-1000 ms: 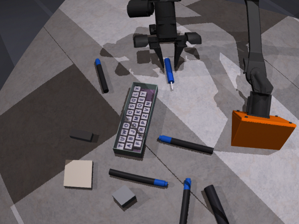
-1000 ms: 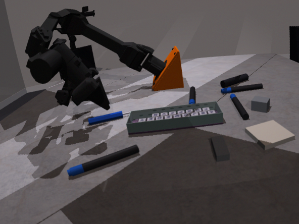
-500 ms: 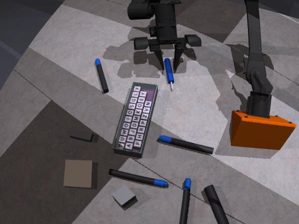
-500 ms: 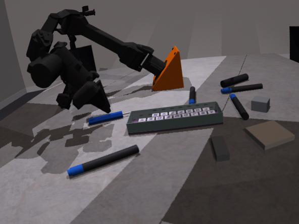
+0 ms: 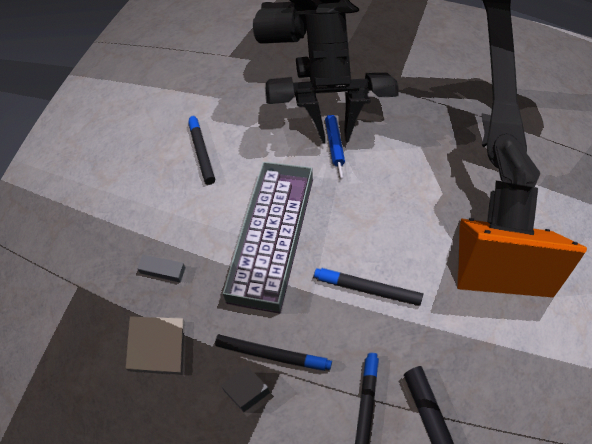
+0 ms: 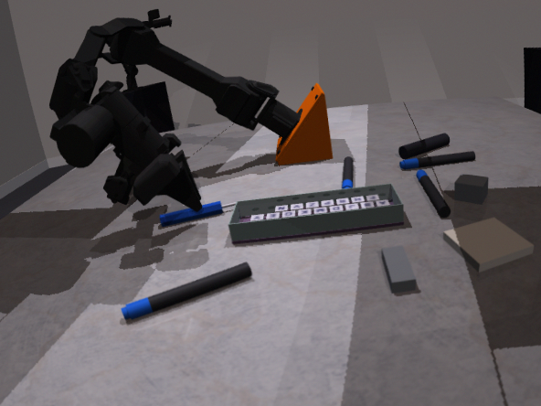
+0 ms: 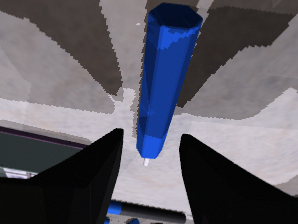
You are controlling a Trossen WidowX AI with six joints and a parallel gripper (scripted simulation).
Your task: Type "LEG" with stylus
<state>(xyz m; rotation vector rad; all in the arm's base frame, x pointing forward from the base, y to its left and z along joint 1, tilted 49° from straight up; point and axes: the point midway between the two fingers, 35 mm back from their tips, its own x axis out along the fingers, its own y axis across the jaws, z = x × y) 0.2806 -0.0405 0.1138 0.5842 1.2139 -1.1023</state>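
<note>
Right now the stylus is 2 cm to the left of my gripper tip, 1 cm below it and 1 cm behind it. The rest, counted from my gripper tip: beige pad 37 cm to the left, 12 cm ahead, 1 cm below.
</note>
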